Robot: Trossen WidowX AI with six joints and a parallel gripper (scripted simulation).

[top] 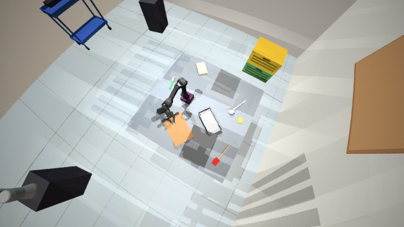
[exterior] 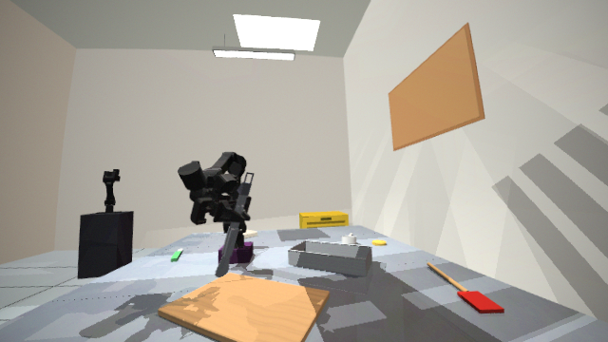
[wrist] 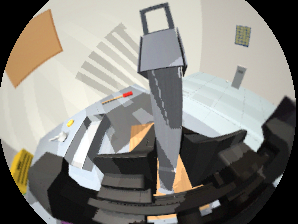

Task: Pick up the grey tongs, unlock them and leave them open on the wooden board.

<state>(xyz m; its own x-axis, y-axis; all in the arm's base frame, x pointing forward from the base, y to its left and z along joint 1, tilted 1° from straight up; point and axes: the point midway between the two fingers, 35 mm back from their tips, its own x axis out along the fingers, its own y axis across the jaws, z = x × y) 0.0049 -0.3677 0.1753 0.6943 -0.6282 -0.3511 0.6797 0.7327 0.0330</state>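
Right now my gripper tip is 21 cm above the wooden board. From my gripper tip the other things lie so: roasting tin 33 cm ahead, 19 cm to the left, 19 cm below; yellow disc 69 cm ahead, 33 cm to the left, 21 cm below; red spatula 56 cm ahead, 21 cm below, 16 cm to the right.
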